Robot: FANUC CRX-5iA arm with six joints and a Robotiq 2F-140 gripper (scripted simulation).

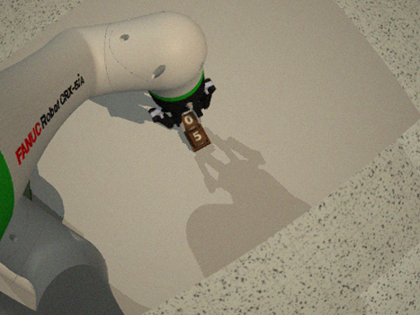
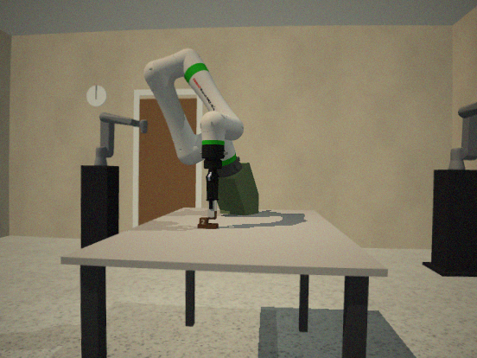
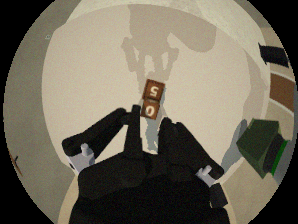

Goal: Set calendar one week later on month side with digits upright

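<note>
My gripper is now 2 cm to the left of the brown tray and 7 cm above it.
</note>
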